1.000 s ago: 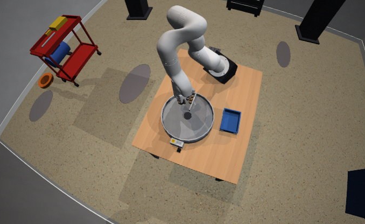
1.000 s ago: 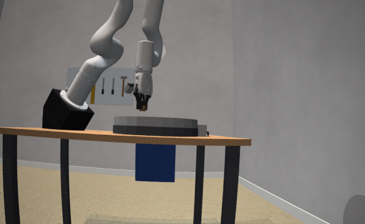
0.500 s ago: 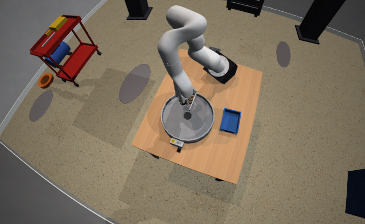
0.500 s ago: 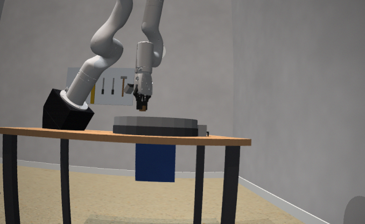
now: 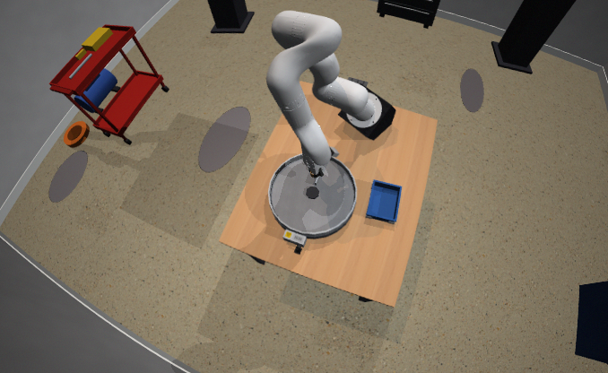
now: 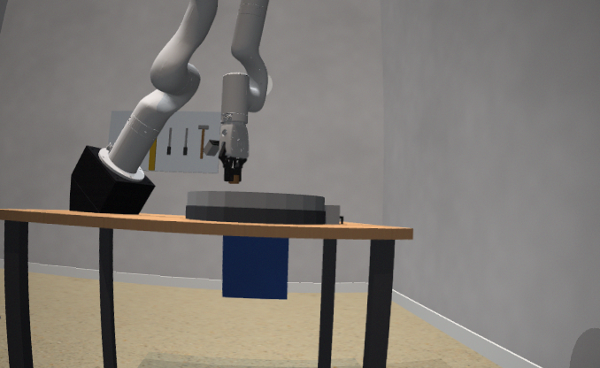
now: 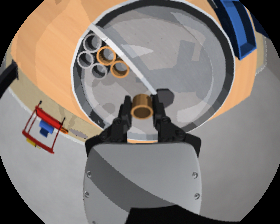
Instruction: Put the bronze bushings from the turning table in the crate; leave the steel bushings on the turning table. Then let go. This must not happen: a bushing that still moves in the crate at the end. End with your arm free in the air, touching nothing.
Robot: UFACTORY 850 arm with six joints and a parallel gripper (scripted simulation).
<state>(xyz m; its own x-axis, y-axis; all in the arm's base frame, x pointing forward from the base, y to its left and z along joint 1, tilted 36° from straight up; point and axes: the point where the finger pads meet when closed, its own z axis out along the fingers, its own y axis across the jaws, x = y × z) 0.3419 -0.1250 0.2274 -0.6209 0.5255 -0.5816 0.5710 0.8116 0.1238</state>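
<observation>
Now: the blue crate 35 cm to the left of my hand, 12 cm below it and 5 cm ahead of it. The rest, counted from my hand: grey turning table 9 cm below, 7 cm ahead.
</observation>
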